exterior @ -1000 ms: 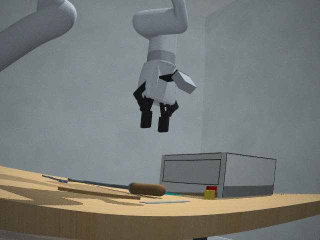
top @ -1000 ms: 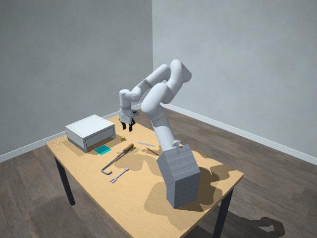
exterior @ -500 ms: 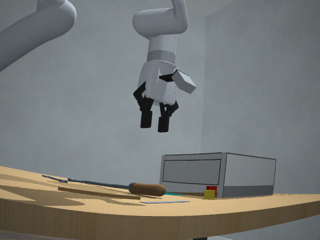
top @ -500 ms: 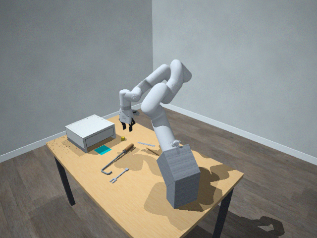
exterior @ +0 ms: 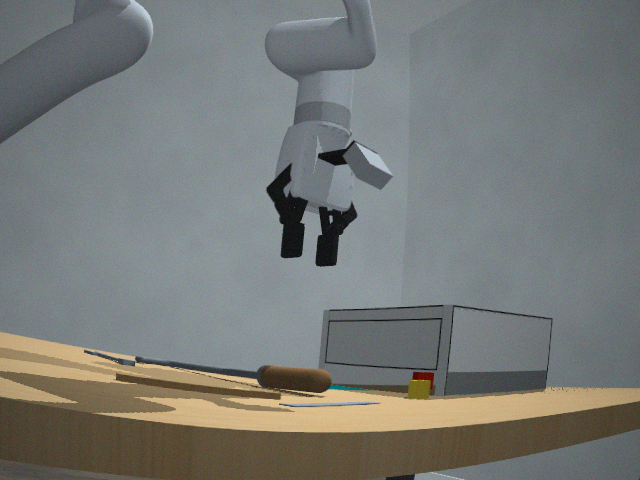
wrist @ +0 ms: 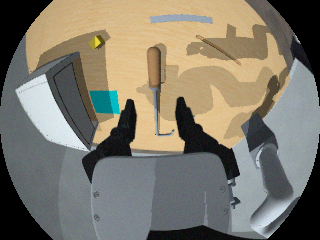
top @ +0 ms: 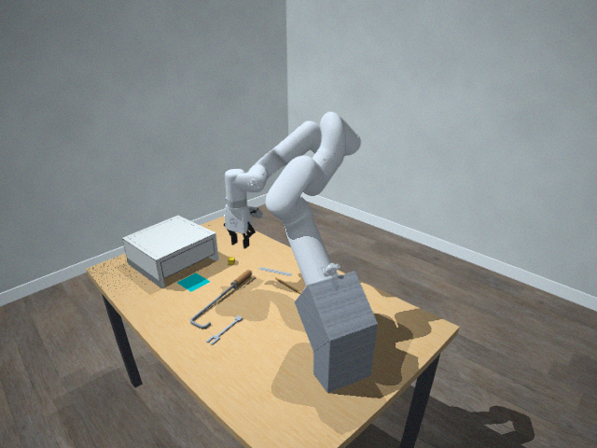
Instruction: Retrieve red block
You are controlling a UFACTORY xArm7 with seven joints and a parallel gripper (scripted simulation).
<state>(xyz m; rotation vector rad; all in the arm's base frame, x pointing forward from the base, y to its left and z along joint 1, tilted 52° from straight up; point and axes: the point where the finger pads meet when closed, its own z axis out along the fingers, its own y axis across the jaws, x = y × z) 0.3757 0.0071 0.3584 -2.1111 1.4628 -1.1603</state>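
Now: the thin stick 17 cm behind my hand, 10 cm to the right of it and 18 cm below it. Round my hand: flat grey strip 4 cm behind, 14 cm to the right, 18 cm below; yellow block 15 cm ahead, 6 cm to the right, 17 cm below; long hook tool 7 cm behind, 13 cm to the left, 17 cm below.
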